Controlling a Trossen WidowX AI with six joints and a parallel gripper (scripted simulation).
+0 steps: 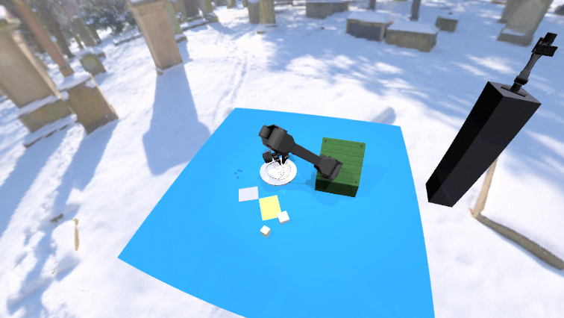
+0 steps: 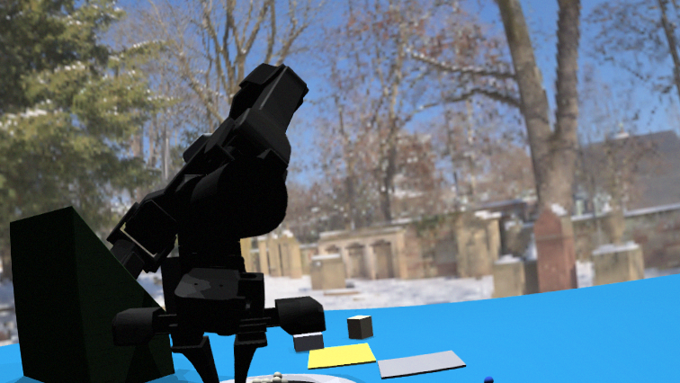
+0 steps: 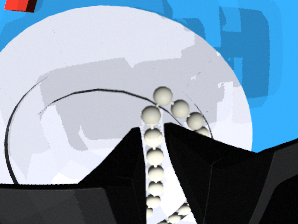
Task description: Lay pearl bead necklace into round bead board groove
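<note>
Right now the round white bead board is 5 cm to the left of my gripper tip and 1 cm below it. The rest, counted from my gripper tip: yellow tile (4 cm behind, 27 cm to the left, 1 cm below); red object (11 cm ahead, 6 cm to the right, 1 cm below); grey tile (9 cm ahead, 23 cm to the left, 1 cm below).
</note>
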